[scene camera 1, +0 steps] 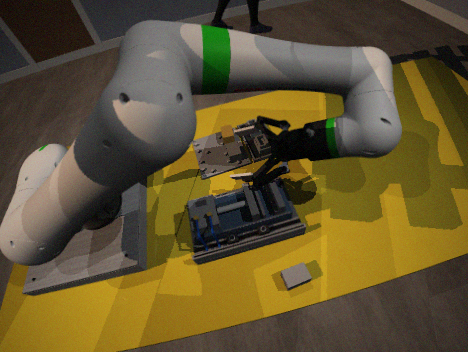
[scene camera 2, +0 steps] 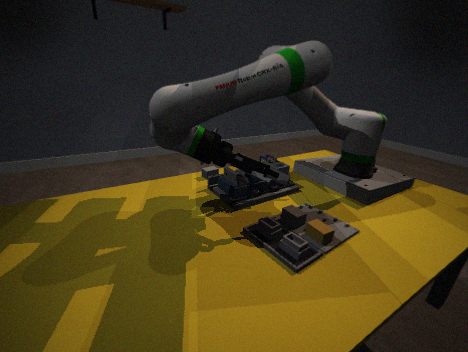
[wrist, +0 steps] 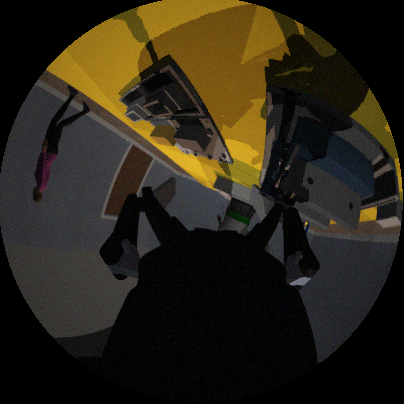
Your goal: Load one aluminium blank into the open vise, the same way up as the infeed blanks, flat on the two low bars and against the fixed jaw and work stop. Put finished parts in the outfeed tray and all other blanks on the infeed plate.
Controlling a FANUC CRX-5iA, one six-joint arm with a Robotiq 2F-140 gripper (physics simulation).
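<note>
My gripper (scene camera 1: 243, 152) (scene camera 2: 272, 173) (wrist: 213, 188) is open and empty, tilted above the table between the vise and the infeed plate. The vise (scene camera 1: 243, 242) (scene camera 2: 245, 199) (wrist: 325, 192) has a gap between its jaws; no blank shows there, though its bars are too dark to make out. The infeed plate (scene camera 1: 215, 150) (scene camera 2: 345, 230) bears a grey blank (scene camera 2: 294, 215) (wrist: 192, 135) and an orange-brown block (scene camera 1: 227, 133) (scene camera 2: 320, 232) (wrist: 162, 134). The adjoining dark outfeed tray (scene camera 2: 272, 253) holds two hollow-topped grey parts, one (scene camera 2: 270, 226) behind the other (scene camera 2: 295, 244). A grey block (scene camera 1: 296, 276) (scene camera 2: 210, 172) lies on the table beyond the vise.
The robot's base plate (scene camera 1: 125, 240) (scene camera 2: 390, 186) stands beside the vise. Blue hoses (scene camera 1: 199, 234) rise at the vise's base-side end. The arm passes above the infeed plate in scene camera 1. A person (wrist: 46, 162) stands beyond the table.
</note>
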